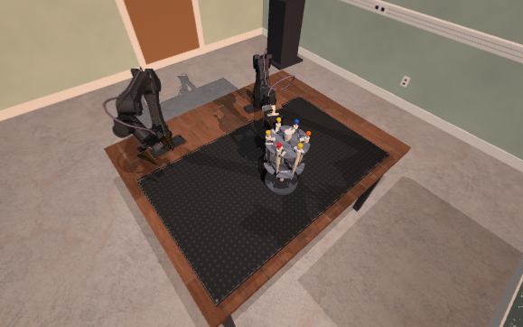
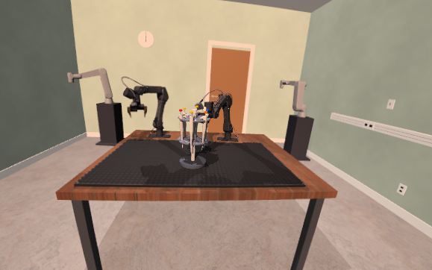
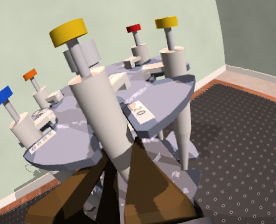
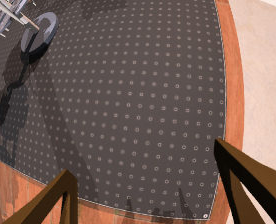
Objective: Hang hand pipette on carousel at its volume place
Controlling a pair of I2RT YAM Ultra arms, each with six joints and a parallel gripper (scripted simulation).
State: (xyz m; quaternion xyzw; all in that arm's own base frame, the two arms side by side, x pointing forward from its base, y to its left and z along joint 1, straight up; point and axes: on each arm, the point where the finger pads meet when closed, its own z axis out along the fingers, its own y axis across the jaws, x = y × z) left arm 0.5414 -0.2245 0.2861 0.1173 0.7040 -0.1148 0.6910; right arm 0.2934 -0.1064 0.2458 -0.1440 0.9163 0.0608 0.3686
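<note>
Now: the pipette 2 cm below my left hand, 1 cm to the right of it and 1 cm ahead of it.
</note>
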